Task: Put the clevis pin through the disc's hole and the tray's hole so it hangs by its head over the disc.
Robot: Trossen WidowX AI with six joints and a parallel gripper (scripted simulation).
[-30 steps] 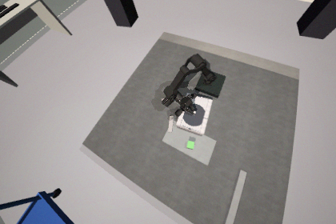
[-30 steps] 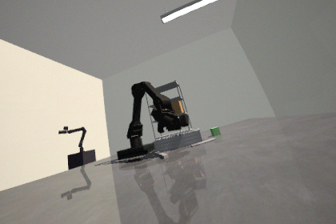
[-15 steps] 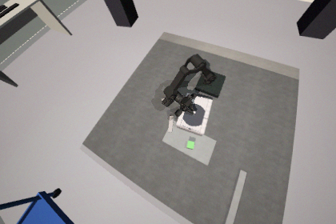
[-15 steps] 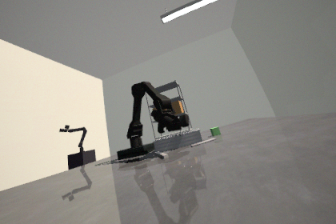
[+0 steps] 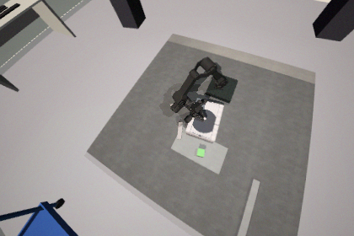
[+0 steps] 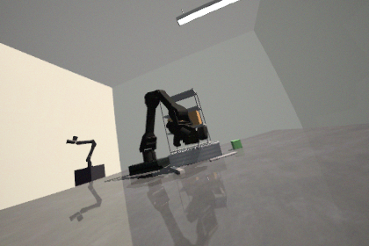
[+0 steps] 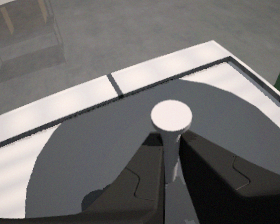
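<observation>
My gripper tip is now 10 mm above the steel clevis pin. Also, from my gripper tip: steel tray 20 mm behind, 40 mm below; then dark aluminium disc 30 mm below; then green block 190 mm ahead, 20 mm to the left, 60 mm below.
</observation>
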